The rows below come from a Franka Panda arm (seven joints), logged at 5 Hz.
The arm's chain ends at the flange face. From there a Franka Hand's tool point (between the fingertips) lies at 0.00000 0.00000 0.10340 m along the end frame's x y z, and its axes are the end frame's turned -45 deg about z.
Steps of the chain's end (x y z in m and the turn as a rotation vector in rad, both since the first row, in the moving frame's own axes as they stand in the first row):
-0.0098 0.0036 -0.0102 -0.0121 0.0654 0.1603
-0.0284 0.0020 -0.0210 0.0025 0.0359 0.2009
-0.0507 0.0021 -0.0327 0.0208 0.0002 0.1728
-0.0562 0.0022 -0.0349 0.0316 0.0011 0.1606
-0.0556 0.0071 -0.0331 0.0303 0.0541 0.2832
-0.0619 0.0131 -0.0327 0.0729 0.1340 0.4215
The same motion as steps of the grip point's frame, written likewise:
-0.0061 0.0016 -0.0104 -0.0548 0.0377 0.1603
-0.0190 -0.0160 -0.0211 -0.0236 0.0272 0.2009
-0.0357 -0.0357 -0.0327 0.0146 0.0148 0.1728
-0.0387 -0.0402 -0.0350 0.0216 0.0231 0.1606
-0.0385 -0.0317 -0.0333 -0.0168 0.0597 0.2832
-0.0393 -0.0271 -0.0339 -0.0432 0.1463 0.4215

